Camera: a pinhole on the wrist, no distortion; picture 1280 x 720 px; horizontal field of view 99.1 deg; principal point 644.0 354.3 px. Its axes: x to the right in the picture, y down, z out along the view. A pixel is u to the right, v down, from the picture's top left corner.
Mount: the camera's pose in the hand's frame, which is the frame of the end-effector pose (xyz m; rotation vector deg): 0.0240 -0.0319 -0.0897 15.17 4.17 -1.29
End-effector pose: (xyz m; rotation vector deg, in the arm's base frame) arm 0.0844 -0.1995 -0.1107 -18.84 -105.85 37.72
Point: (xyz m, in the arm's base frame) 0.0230 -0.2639 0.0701
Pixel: 989.1 63.9
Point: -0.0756 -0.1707 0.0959
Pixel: 1181.2 363.2
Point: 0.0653 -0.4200 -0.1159
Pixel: 229.5 80.7
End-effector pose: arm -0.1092 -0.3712 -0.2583 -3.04 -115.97 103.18
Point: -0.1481 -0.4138 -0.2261
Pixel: 631.6 520.1
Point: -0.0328 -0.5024 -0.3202
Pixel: 78.9 676.7
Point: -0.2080 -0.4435 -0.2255
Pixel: 759.6 547.6
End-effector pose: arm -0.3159 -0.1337 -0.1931 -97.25 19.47 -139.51
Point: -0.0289 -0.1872 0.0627
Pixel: 752.6 520.8
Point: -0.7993 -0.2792 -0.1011
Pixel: behind the camera
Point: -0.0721 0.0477 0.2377
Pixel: 861.5 217.7
